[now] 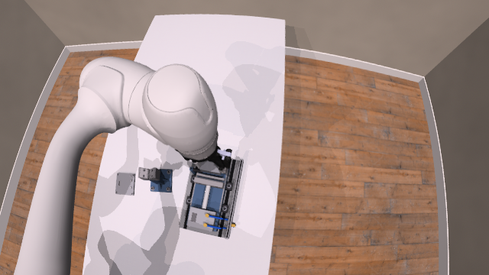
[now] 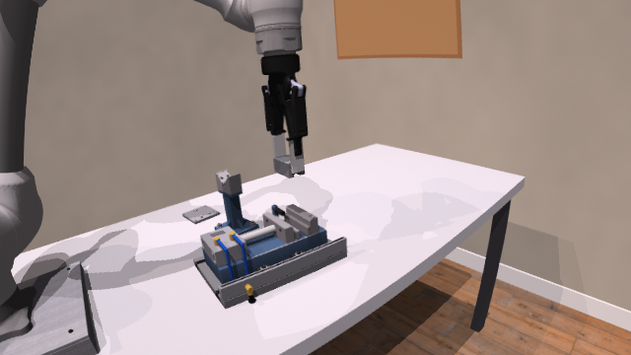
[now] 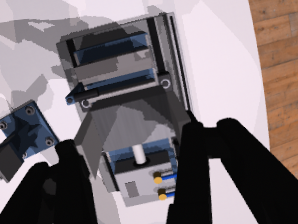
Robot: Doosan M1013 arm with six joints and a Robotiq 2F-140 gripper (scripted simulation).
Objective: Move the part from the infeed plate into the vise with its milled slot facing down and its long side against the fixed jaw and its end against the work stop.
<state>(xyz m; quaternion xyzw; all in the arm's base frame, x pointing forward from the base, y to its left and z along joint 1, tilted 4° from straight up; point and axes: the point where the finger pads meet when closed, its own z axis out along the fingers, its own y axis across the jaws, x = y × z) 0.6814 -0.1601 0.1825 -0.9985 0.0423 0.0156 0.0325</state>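
My hand is 30 mm short of the fixed jaw, 20 mm to the right of it and 160 mm above it. From my hand the other things lie so: part: 30 mm below; then moving jaw: 30 mm behind, 20 mm to the left, 160 mm below; then cylinder rod: 80 mm behind, 30 mm to the left, 160 mm below.
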